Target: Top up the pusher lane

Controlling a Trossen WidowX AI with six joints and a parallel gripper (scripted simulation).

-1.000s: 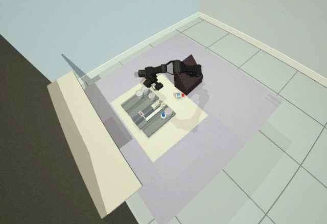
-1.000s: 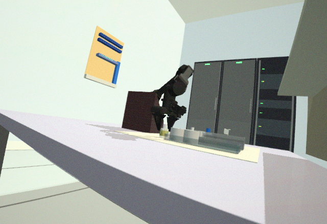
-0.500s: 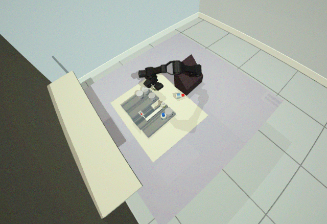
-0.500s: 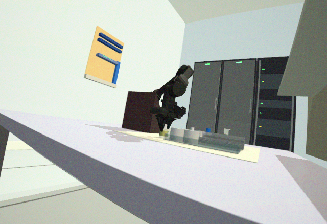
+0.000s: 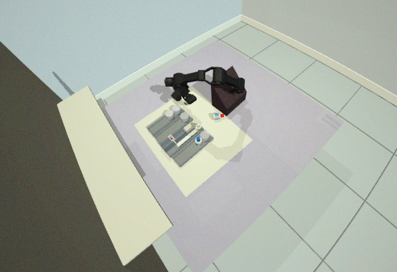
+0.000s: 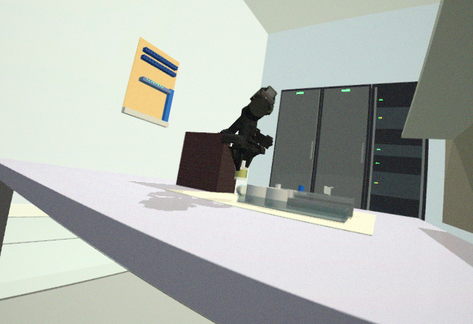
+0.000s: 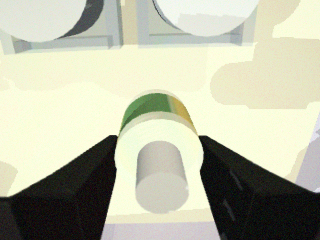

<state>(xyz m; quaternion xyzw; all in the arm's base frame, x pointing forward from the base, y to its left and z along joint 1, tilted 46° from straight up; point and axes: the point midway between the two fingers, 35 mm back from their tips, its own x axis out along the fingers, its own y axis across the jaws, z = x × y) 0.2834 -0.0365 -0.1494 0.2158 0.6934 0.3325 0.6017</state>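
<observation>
Right now the sprung lane is 190 mm to the left of my gripper tip, 180 mm ahead of it and 70 mm below it.
</observation>
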